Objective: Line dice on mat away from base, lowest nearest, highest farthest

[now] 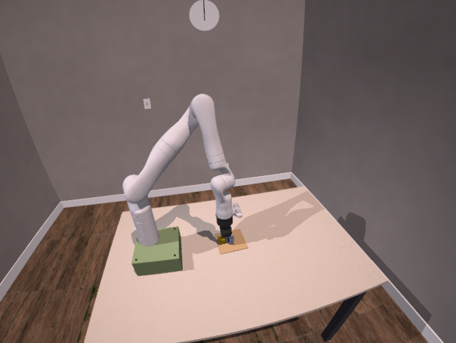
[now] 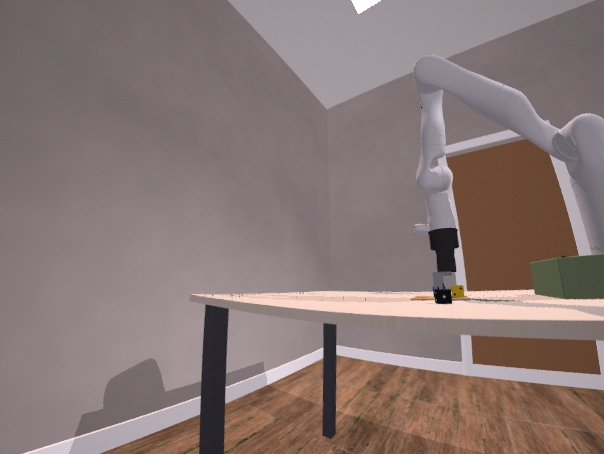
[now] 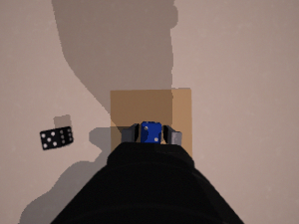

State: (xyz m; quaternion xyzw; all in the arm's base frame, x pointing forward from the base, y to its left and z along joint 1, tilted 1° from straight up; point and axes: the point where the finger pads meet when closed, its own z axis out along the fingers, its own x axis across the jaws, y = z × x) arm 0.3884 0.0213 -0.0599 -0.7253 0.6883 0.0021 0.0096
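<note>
The blue die lies right at my hand. Also, from my hand: yellow die 50 mm behind; tan mat 20 mm below; black die 30 mm behind, 150 mm to the left, 10 mm below.
</note>
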